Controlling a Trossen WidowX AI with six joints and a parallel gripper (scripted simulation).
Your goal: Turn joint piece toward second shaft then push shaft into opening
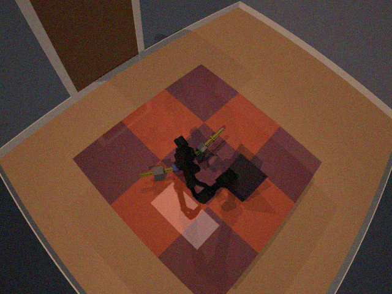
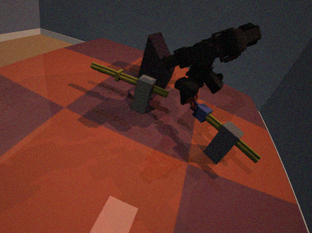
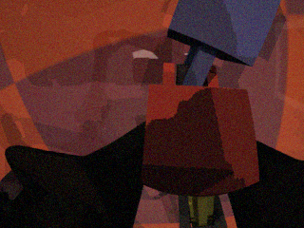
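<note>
My gripper tip is now 10 mm to the right of the red square joint piece and 30 mm below it.
</note>
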